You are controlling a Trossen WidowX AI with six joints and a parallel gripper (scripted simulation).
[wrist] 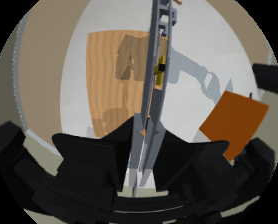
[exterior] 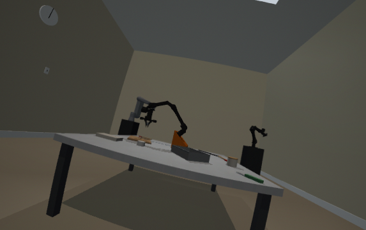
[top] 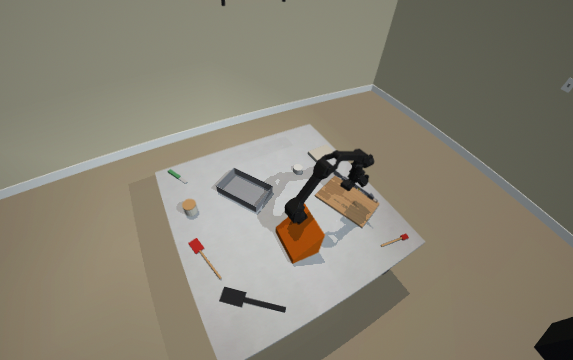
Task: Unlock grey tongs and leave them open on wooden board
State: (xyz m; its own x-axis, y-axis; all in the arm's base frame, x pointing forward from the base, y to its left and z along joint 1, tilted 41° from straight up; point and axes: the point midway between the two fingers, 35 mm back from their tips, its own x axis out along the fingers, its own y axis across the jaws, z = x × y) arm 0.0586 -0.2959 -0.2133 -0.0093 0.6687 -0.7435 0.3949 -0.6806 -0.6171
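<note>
Now: gripper tip 15 cm above the wooden board, 4 cm to the left of it and 1 cm short of it. From my gripper tip the other things lie so: beige slab (45 cm ahead, 14 cm below, 11 cm to the right); then red-tipped brush (37 cm behind, 16 cm to the right, 15 cm below); then white puck (37 cm ahead, 14 cm to the left, 14 cm below).
</note>
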